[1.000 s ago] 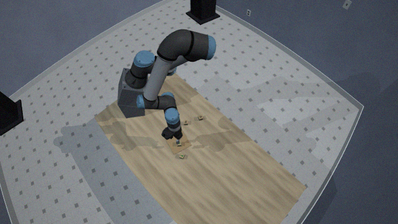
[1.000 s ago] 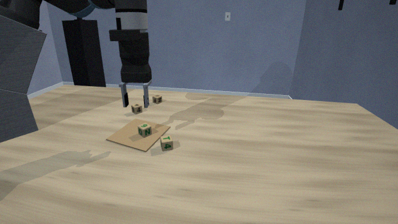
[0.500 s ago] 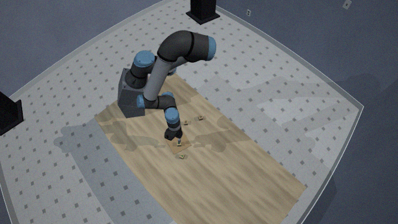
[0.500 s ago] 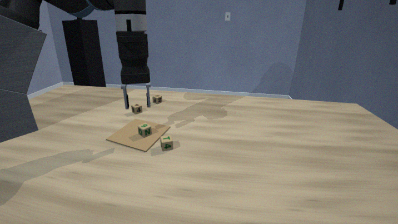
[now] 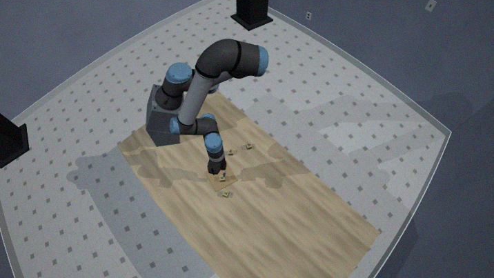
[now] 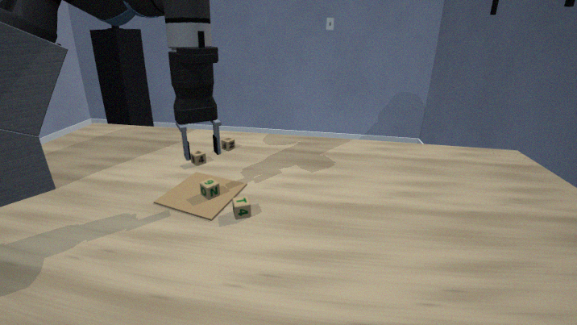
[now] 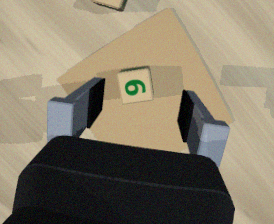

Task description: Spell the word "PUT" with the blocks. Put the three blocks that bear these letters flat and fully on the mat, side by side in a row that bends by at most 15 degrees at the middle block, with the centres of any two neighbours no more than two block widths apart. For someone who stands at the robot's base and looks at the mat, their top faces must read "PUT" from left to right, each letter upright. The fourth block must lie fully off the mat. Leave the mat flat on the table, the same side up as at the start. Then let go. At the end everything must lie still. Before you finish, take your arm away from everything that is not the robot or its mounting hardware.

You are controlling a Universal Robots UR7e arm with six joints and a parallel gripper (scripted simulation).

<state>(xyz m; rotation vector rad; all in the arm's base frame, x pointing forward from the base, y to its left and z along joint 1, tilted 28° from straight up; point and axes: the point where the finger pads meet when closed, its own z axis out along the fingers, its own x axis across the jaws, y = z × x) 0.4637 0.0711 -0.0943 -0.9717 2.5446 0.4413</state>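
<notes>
The O block lies 100 mm below my hand and 10 mm to the left of it. Also, from my hand: tan mat: 110 mm below, 20 mm behind, 10 mm to the left; then P block: 140 mm to the left, 110 mm behind, 100 mm below; then T block: 100 mm below, 90 mm ahead, 30 mm to the right.
</notes>
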